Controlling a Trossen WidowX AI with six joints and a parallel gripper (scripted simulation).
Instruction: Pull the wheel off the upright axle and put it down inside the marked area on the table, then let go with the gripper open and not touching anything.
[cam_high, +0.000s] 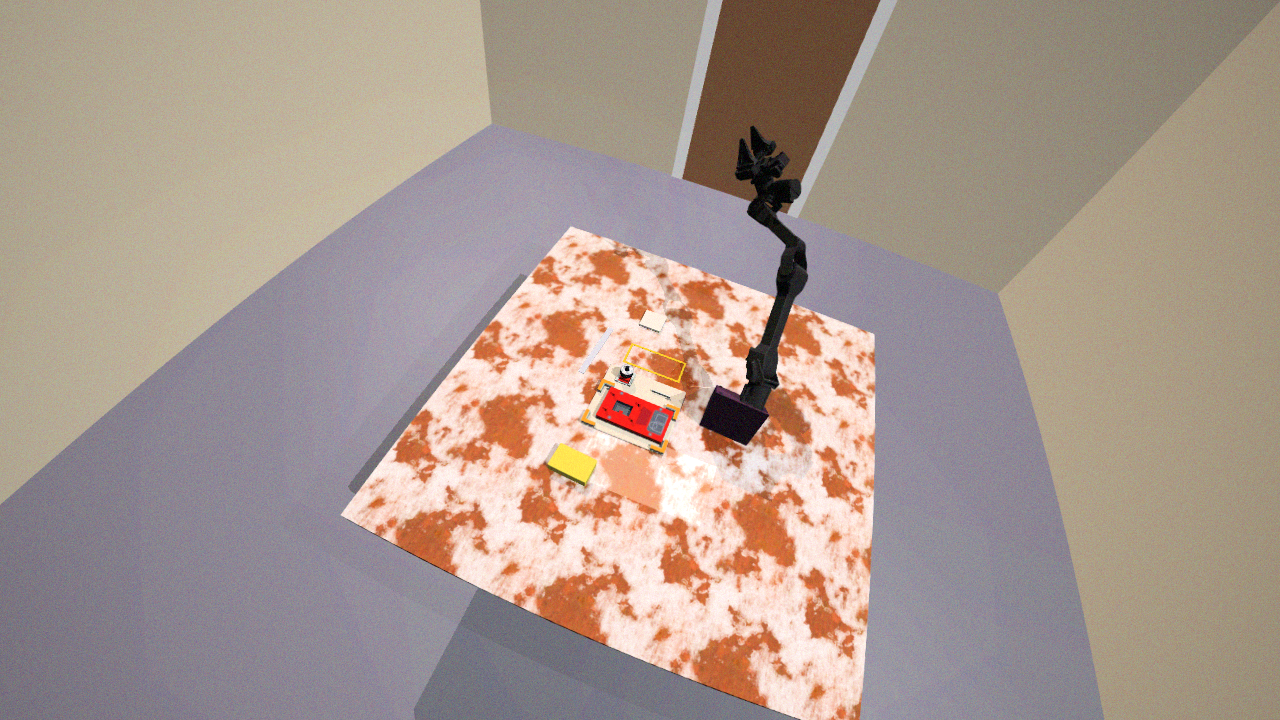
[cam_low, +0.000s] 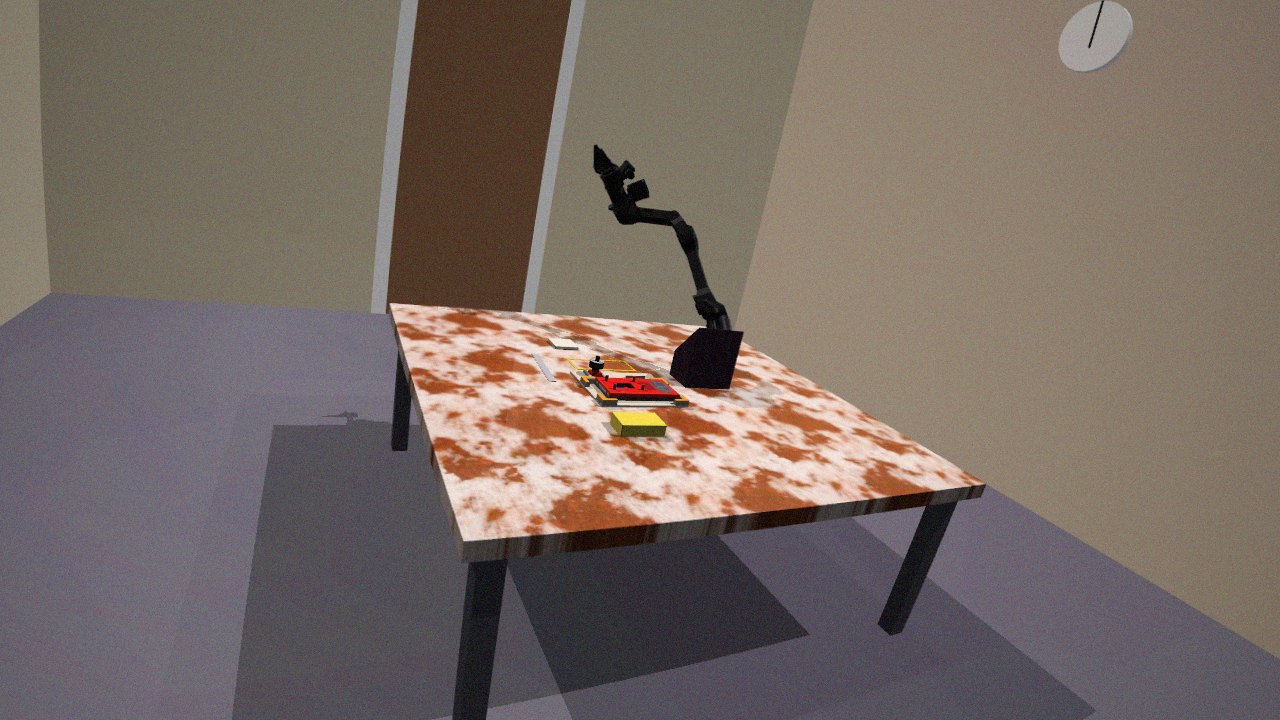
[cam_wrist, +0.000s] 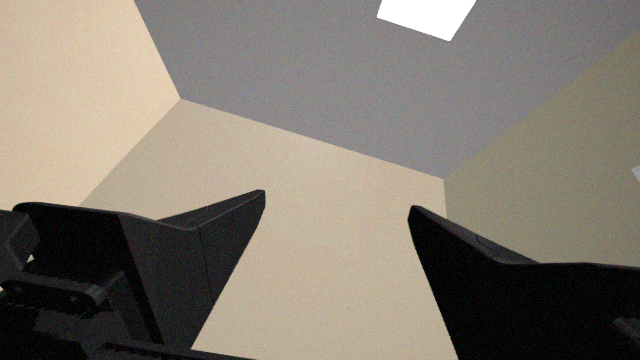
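Now: the wheel 6 cm ahead of my gripper tip, 51 cm to the left of it and 57 cm below it. Round my gripper tip: cream tile 8 cm ahead, 25 cm to the left, 60 cm below; then grey strip 19 cm ahead, 45 cm to the left, 61 cm below; then yellow block 6 cm ahead, 84 cm to the left, 59 cm below.
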